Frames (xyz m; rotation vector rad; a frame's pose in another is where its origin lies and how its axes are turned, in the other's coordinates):
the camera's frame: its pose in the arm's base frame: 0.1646 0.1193 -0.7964 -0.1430 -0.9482 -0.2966
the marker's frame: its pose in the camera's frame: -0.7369 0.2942 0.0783 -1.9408 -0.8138 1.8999
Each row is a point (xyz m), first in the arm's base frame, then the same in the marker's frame.
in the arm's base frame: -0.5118 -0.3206 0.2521
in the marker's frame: -1.3486 0.4119 -1.2000
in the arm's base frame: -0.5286 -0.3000 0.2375
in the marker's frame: -1.3472 0.3904 -1.1786
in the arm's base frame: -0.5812 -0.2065 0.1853
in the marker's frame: -1.3292 0.2974 -1.1061
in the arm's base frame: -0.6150 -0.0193 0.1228
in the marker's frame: -1.2573 0.1248 -1.0345
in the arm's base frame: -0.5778 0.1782 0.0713
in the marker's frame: -1.1310 -0.0379 -1.0098
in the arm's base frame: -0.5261 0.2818 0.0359
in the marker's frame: -1.0352 -0.1118 -1.0068
